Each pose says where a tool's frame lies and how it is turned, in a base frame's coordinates. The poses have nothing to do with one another.
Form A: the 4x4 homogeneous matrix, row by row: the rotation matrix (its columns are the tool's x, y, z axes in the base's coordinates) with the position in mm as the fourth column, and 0 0 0 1 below. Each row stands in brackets.
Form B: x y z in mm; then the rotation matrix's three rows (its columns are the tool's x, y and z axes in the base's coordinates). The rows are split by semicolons. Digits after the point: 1 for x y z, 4 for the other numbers.
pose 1, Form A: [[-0.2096, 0.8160, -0.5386, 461.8], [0.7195, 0.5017, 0.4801, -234.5], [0.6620, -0.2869, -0.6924, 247.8], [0, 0, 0, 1]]
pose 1, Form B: 461.8, -234.5, 247.8; -0.2096, 0.8160, -0.5386; 0.7195, 0.5017, 0.4801; 0.6620, -0.2869, -0.6924
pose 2, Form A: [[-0.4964, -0.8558, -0.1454, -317.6], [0.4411, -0.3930, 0.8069, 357.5], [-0.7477, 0.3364, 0.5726, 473.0], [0, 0, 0, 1]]
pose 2, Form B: -317.6, 357.5, 473.0; -0.4964, -0.8558, -0.1454; 0.4411, -0.3930, 0.8069; -0.7477, 0.3364, 0.5726
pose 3, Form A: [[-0.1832, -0.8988, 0.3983, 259.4], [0.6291, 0.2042, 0.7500, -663.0], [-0.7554, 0.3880, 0.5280, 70.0], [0, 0, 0, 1]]
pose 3, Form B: 259.4, -663.0, 70.0; -0.1832, -0.8988, 0.3983; 0.6291, 0.2042, 0.7500; -0.7554, 0.3880, 0.5280
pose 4, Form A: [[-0.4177, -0.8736, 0.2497, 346.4], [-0.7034, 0.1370, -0.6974, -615.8], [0.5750, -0.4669, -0.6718, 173.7], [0, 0, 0, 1]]
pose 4, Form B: 346.4, -615.8, 173.7; -0.4177, -0.8736, 0.2497; -0.7034, 0.1370, -0.6974; 0.5750, -0.4669, -0.6718
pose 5, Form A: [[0.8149, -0.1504, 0.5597, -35.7], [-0.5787, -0.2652, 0.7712, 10.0], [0.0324, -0.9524, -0.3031, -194.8], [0, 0, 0, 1]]
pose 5, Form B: -35.7, 10.0, -194.8; 0.8149, -0.1504, 0.5597; -0.5787, -0.2652, 0.7712; 0.0324, -0.9524, -0.3031
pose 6, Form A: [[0.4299, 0.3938, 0.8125, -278.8], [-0.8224, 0.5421, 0.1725, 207.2], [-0.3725, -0.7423, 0.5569, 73.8], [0, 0, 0, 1]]
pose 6, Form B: -278.8, 207.2, 73.8; 0.4299, 0.3938, 0.8125; -0.8224, 0.5421, 0.1725; -0.3725, -0.7423, 0.5569
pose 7, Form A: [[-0.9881, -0.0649, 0.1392, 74.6], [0.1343, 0.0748, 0.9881, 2.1], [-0.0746, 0.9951, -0.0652, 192.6], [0, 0, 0, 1]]
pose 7, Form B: 74.6, 2.1, 192.6; -0.9881, -0.0649, 0.1392; 0.1343, 0.0748, 0.9881; -0.0746, 0.9951, -0.0652
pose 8, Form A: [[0.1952, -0.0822, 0.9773, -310.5], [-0.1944, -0.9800, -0.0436, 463.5], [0.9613, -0.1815, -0.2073, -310.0], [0, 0, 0, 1]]
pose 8, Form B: -310.5, 463.5, -310.0; 0.1952, -0.0822, 0.9773; -0.1944, -0.9800, -0.0436; 0.9613, -0.1815, -0.2073
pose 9, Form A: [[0.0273, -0.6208, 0.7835, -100.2], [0.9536, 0.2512, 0.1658, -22.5], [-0.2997, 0.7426, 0.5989, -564.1], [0, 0, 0, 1]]
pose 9, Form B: -100.2, -22.5, -564.1; 0.0273, -0.6208, 0.7835; 0.9536, 0.2512, 0.1658; -0.2997, 0.7426, 0.5989
